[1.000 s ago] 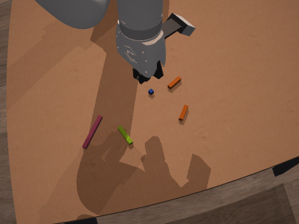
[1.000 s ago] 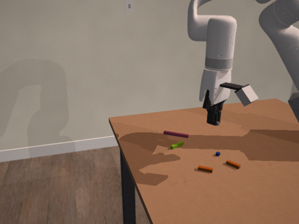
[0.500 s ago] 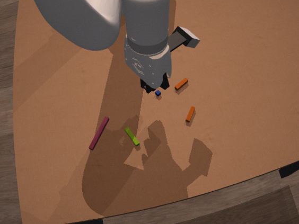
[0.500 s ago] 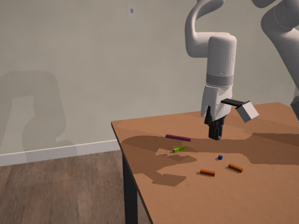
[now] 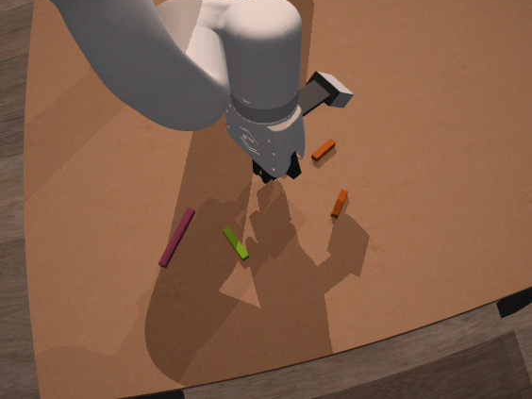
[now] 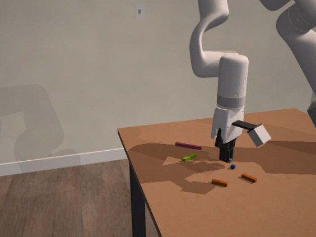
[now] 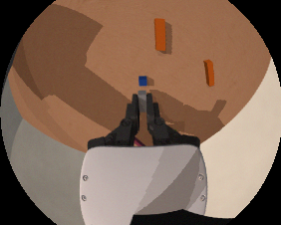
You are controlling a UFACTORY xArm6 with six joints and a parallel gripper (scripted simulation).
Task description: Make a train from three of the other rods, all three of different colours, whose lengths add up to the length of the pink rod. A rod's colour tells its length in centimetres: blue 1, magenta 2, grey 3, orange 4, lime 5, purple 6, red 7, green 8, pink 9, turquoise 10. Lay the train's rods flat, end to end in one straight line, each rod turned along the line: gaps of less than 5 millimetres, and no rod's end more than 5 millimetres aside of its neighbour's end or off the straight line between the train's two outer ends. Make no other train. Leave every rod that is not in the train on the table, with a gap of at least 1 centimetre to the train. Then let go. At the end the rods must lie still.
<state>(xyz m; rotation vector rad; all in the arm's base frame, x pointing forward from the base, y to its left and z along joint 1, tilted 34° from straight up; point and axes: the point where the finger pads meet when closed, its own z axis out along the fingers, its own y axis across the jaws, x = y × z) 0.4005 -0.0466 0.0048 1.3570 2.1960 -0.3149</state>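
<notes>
Now: the grey rod 20 mm below my hand. Round my hand: lime rod: 80 mm to the right, 80 mm ahead, 30 mm below; pink rod: 150 mm to the right, 40 mm ahead, 30 mm below; blue rod: 30 mm below, 20 mm to the left, 10 mm behind.
</notes>
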